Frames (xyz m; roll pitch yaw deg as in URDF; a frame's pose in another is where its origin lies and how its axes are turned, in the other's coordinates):
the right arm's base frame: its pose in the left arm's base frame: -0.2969 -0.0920 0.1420 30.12 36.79 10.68
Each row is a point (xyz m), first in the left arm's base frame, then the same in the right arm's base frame.
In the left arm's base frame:
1: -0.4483 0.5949 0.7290
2: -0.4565 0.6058 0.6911
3: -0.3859 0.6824 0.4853
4: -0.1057 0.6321 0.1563
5: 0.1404 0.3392 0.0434
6: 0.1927 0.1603 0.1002
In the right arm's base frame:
1: -0.3687 0.8376 0.0427
2: -0.3509 0.8311 0.0072
3: -0.1607 0.8273 -0.1233
4: 0.2494 0.6874 -0.1625
5: 0.4672 0.4100 0.0237
6: 0.4478 0.2778 0.1656

